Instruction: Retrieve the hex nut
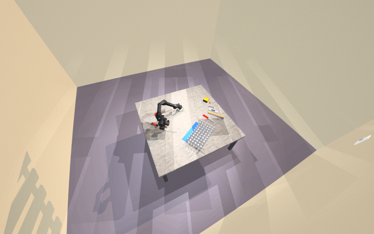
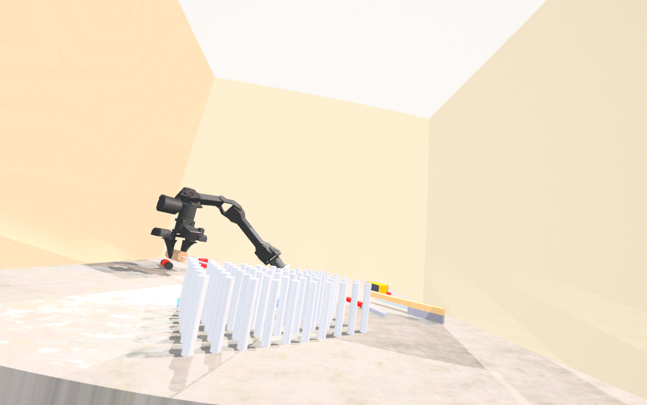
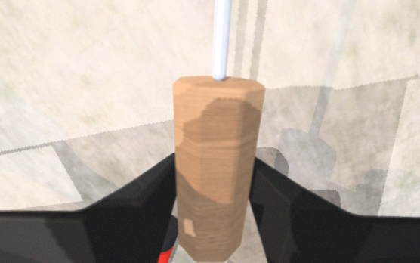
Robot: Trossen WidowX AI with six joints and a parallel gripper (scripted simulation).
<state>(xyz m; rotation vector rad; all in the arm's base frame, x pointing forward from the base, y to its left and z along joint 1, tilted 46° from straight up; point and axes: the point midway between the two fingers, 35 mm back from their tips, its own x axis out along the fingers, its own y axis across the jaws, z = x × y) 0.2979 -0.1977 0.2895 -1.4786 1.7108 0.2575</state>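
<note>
The tool with pale metal rod lies 10 cm to the left of my gripper tip, 5 cm ahead of it and 1 cm above it. Round my gripper tip: red-handled tool: 70 cm to the left, 6 cm below, 2 cm ahead; blue taped strip: 36 cm to the left, 16 cm ahead, 6 cm below; red block: 30 cm behind, 5 cm to the right, 4 cm below.
</note>
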